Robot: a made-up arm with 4 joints. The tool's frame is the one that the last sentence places.
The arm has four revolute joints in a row. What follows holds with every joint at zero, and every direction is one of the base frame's. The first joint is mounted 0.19 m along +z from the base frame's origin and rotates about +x. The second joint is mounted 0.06 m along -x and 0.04 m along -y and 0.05 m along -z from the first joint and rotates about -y. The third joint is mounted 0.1 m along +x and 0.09 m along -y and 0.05 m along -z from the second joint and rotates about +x. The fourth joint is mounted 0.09 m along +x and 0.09 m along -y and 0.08 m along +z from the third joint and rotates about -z. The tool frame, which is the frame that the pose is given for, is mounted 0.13 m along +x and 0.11 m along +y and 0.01 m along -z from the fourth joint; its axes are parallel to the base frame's.
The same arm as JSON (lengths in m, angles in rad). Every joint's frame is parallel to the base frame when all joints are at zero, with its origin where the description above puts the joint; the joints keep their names.
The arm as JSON. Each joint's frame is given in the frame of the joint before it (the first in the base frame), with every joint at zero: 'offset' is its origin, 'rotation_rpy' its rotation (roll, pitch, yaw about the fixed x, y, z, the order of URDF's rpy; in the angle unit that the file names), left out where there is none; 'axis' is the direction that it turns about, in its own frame. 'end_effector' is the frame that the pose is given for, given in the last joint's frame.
{"length_unit": "m", "angle_unit": "rad", "chain": [
  {"id": "joint 1", "offset": [0.0, 0.0, 0.19], "axis": [1.0, 0.0, 0.0]},
  {"id": "joint 2", "offset": [-0.06, -0.04, -0.05], "axis": [0.0, -1.0, 0.0]},
  {"id": "joint 3", "offset": [0.1, -0.09, -0.05], "axis": [1.0, 0.0, 0.0]},
  {"id": "joint 4", "offset": [0.09, -0.09, 0.08], "axis": [0.0, 0.0, -1.0]}
], "end_effector": {"offset": [0.13, 0.11, -0.01]}}

